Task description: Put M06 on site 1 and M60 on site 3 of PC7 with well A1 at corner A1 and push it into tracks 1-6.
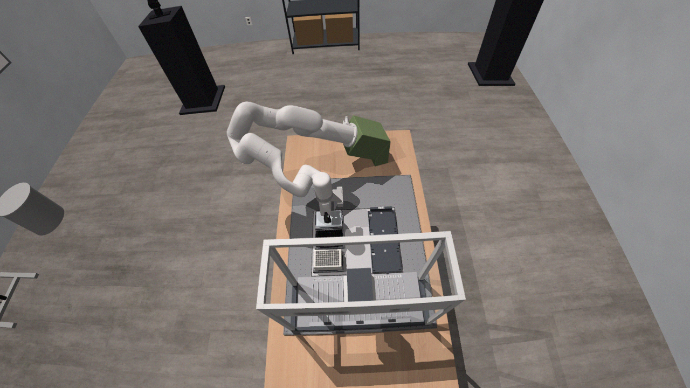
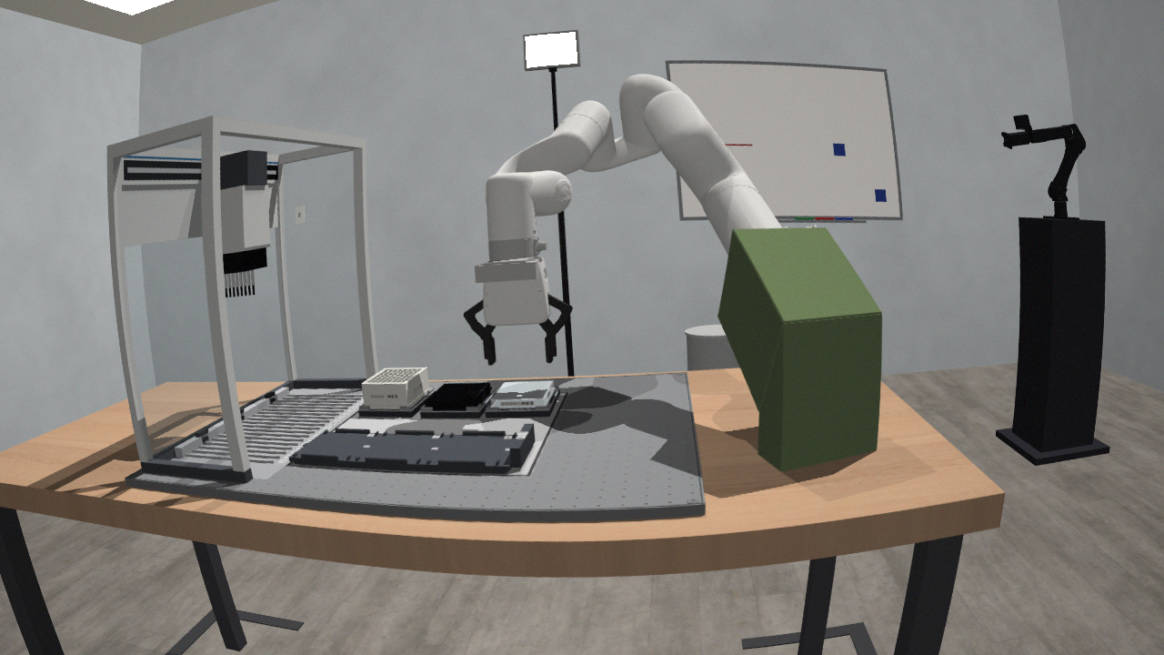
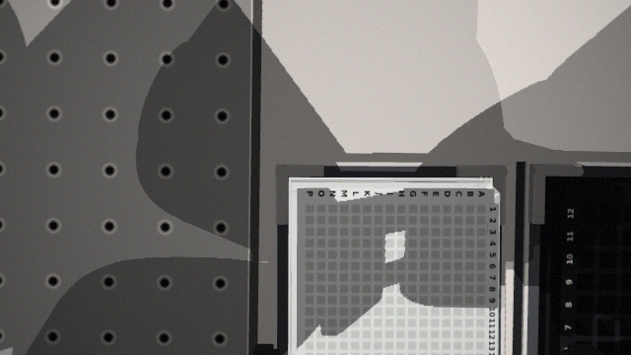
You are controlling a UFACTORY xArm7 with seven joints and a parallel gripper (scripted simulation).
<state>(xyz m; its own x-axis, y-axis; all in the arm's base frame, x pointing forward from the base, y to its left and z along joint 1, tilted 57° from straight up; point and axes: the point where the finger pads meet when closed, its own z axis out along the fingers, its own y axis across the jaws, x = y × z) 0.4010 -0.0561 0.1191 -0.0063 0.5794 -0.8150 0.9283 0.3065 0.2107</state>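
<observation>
My hand is 6 cm above the 384-well plate M60. The rest, counted from my hand: nest S2: 11 cm ahead, 7 cm below; then black 96-well plate M06: 11 cm ahead, 6 cm below; then nest S1: 7 cm below.
</observation>
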